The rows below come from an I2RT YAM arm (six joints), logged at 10 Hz.
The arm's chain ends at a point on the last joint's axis. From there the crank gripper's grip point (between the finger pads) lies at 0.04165 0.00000 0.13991 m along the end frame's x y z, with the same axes.
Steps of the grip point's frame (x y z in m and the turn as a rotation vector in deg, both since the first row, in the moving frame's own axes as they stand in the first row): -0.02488, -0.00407, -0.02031, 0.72, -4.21, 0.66; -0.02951, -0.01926, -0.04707, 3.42, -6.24, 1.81; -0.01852, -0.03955, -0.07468, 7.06, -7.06, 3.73; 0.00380, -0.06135, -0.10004, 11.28, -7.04, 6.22; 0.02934, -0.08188, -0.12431, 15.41, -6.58, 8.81
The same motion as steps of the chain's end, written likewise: -0.01450, -0.00271, -0.02298, 0.72, -4.21, 0.66; -0.01418, -0.01187, -0.05056, 3.42, -6.24, 1.81; -0.00154, -0.02423, -0.07783, 7.06, -7.06, 3.73; 0.01987, -0.03715, -0.10180, 11.28, -7.04, 6.22; 0.04301, -0.04936, -0.12393, 15.41, -6.58, 8.81
